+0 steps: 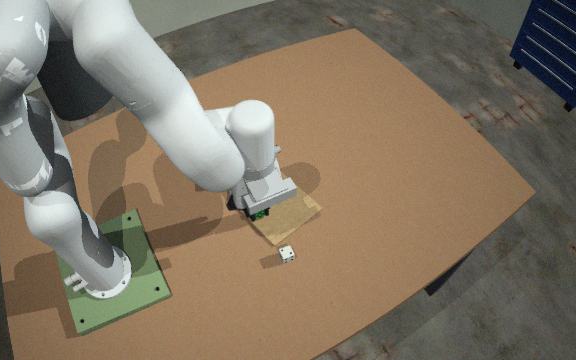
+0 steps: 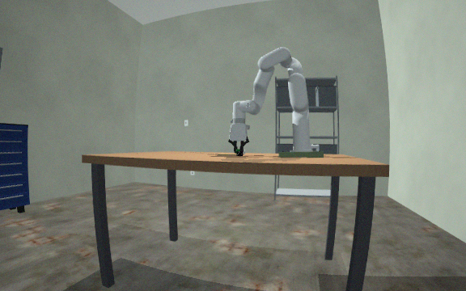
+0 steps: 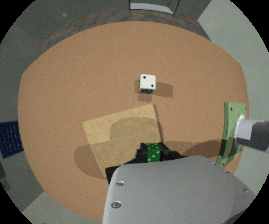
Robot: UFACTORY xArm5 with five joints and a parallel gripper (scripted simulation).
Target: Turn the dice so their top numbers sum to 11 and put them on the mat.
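The green die lies 1 cm below my hand. From my hand the other things lie so: tan mat (5 cm ahead, 3 cm below, 1 cm to the right); then white die (12 cm to the right, 2 cm below, 1 cm behind); then black die (13 cm to the left, 3 cm behind, 2 cm below).
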